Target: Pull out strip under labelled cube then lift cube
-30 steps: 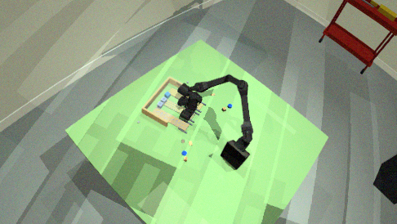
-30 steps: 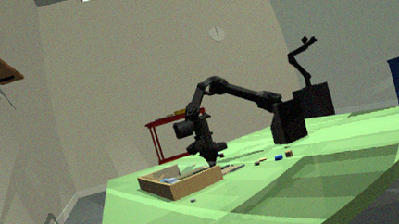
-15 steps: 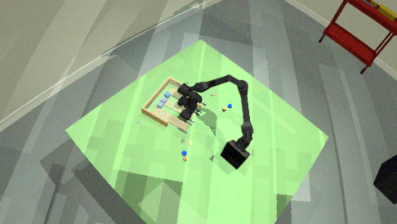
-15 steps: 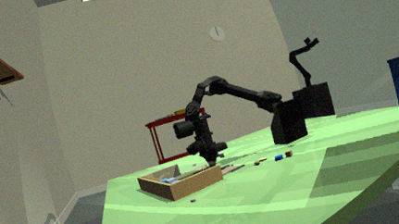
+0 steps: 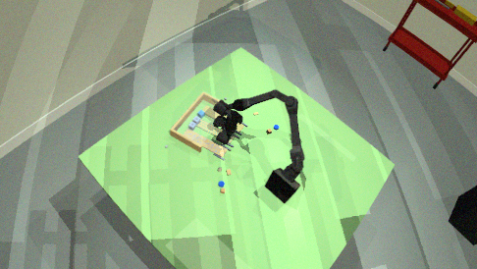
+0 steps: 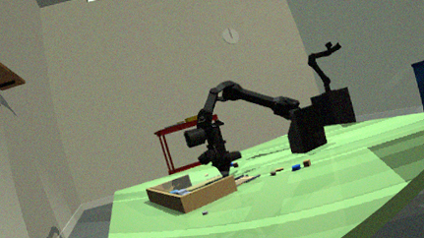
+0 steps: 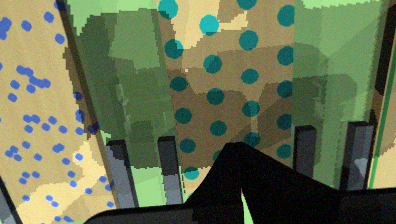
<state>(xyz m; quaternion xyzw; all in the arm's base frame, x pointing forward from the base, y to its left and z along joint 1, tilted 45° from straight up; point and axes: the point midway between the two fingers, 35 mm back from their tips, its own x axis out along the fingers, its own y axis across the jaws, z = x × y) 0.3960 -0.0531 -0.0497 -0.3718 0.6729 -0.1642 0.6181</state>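
Right now my gripper tip is 60 mm short of the blue-speckled strip and 120 mm to the right of it.
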